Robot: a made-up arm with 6 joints. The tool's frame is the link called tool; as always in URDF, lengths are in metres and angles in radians.
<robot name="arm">
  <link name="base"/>
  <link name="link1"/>
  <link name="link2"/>
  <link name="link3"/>
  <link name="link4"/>
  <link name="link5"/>
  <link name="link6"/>
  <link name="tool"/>
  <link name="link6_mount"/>
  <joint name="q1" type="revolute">
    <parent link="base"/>
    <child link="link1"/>
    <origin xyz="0 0 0.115" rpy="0 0 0"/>
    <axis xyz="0 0 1"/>
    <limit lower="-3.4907" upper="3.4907"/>
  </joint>
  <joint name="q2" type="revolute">
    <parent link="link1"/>
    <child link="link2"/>
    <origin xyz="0 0 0" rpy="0 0 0"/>
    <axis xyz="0 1 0"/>
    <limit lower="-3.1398" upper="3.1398"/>
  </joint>
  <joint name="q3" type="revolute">
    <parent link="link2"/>
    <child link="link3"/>
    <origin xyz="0 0 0.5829" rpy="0 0 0"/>
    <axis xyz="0 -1 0"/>
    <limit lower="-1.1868" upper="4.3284"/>
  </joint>
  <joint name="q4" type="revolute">
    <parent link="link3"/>
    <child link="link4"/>
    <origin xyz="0 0 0" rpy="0 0 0"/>
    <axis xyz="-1 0 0"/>
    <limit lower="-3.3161" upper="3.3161"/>
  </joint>
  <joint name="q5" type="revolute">
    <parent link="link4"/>
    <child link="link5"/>
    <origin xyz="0.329 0 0" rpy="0 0 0"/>
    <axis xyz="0 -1 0"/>
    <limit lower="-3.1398" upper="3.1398"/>
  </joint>
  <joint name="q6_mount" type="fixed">
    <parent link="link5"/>
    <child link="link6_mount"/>
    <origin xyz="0 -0.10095 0" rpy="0 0 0"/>
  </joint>
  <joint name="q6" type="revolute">
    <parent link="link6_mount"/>
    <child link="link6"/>
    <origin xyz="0 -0.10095 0" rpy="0 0 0"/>
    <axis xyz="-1 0 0"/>
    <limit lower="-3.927" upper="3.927"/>
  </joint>
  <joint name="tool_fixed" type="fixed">
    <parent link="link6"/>
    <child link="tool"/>
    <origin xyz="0 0 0" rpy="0 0 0"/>
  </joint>
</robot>
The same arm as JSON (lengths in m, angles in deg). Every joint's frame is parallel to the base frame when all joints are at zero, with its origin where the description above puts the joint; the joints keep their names.
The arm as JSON. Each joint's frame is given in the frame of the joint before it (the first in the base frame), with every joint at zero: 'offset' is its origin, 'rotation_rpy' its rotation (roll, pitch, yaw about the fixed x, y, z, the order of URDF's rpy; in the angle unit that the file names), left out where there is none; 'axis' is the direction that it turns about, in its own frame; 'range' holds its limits. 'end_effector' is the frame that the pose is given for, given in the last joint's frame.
{"length_unit": "m", "angle_unit": "deg", "chain": [
  {"id": "q1", "offset": [0.0, 0.0, 0.115], "axis": [0.0, 0.0, 1.0], "range": [-200.0, 200.0]},
  {"id": "q2", "offset": [0.0, 0.0, 0.0], "axis": [0.0, 1.0, 0.0], "range": [-179.9, 179.9]},
  {"id": "q3", "offset": [0.0, 0.0, 0.5829], "axis": [0.0, -1.0, 0.0], "range": [-68.0, 248.0]},
  {"id": "q4", "offset": [0.0, 0.0, 0.0], "axis": [-1.0, 0.0, 0.0], "range": [-190.0, 190.0]},
  {"id": "q5", "offset": [0.329, 0.0, 0.0], "axis": [0.0, -1.0, 0.0], "range": [-179.9, 179.9]},
  {"id": "q6", "offset": [0.0, -0.2019, 0.0], "axis": [-1.0, 0.0, 0.0], "range": [-225.0, 225.0]}
], "end_effector": {"offset": [0.0, 0.0, 0.0]}}

